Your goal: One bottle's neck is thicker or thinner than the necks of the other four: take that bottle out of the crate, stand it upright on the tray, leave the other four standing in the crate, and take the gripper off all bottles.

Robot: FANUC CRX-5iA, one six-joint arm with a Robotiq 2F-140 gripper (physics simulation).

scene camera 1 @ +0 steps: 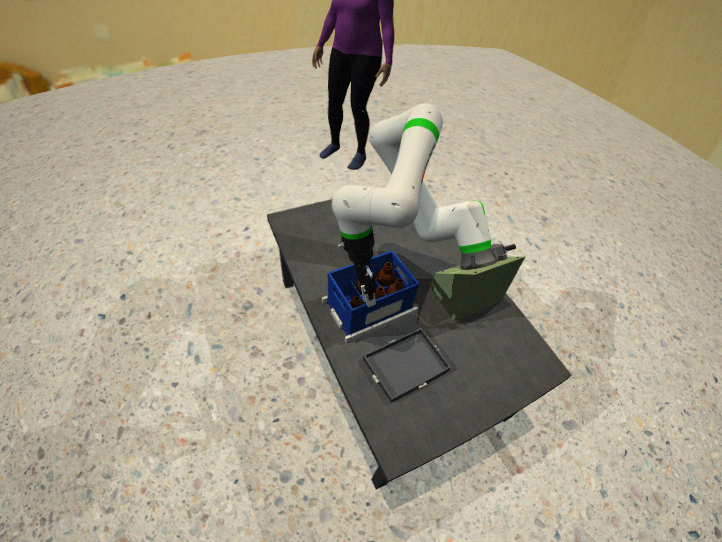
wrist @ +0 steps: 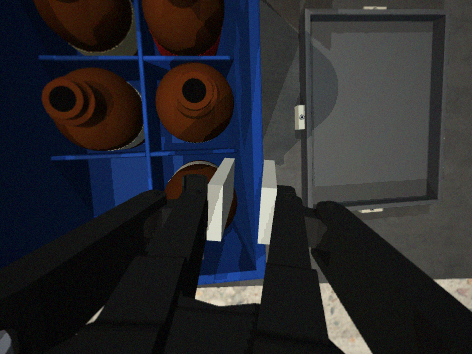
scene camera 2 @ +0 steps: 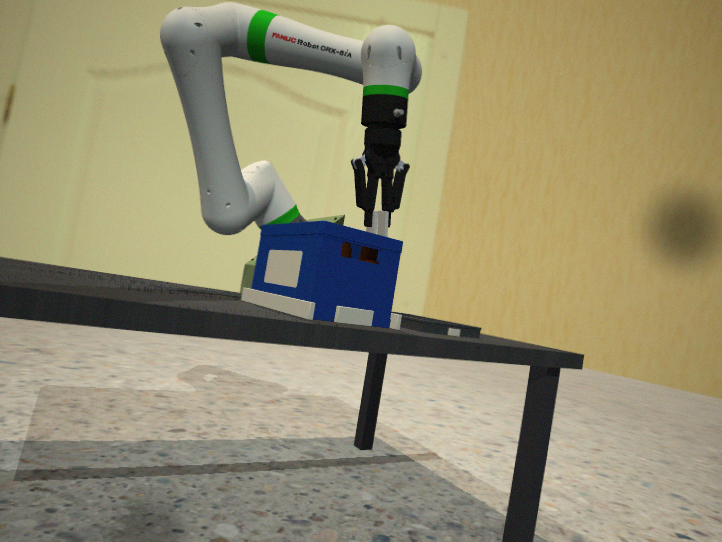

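Seen in the pictures: gripper, fingertip midpoint: (scene camera 1: 369, 302) (wrist: 248, 179); arm's base, link origin: (scene camera 1: 479, 264).
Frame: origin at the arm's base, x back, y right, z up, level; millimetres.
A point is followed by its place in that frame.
The blue crate (scene camera 1: 344, 312) @(z -81, x -546, y -36 mm) (scene camera 2: 358, 291) @(z -123, x -555, y 1 mm) (wrist: 253, 110) @(z -9, x -418, y -53 mm) stands on the table with brown bottles in its compartments. In the wrist view, two bottles show at the top edge, cut off, and two more, the left one (wrist: 112, 112) @(z -60, x -434, y 53 mm) and the right one (wrist: 195, 122) @(z -59, x -430, y -14 mm), stand in the middle row. A further bottle (wrist: 187, 182) sits in the near right compartment, partly hidden by my left finger. I cannot tell which neck differs. My gripper (scene camera 1: 368, 298) @(z -17, x -466, y -60 mm) (scene camera 2: 379, 222) (wrist: 248, 179) @(z -17, x -466, y -60 mm) is over the crate's side, its pads a narrow gap apart with nothing between them. The tray (scene camera 1: 408, 364) @(z -179, x -363, y -243 mm) (scene camera 2: 431, 324) @(z -166, x -506, y -200 mm) (wrist: 375, 115) @(z -179, x -368, y -250 mm) holds no bottle.
White strips (scene camera 1: 381, 325) @(z -164, x -409, y -69 mm) (scene camera 2: 278, 303) @(z -170, x -479, y 129 mm) edge the crate's base on the dark table (scene camera 1: 454, 417) @(z -184, x -281, y -479 mm). The tray lies beside the crate, with small light clips on its sides. The green robot base (scene camera 1: 481, 288) @(z -16, x -40, y -99 mm) stands behind. A person in purple (scene camera 1: 355, 64) stands beyond the table.
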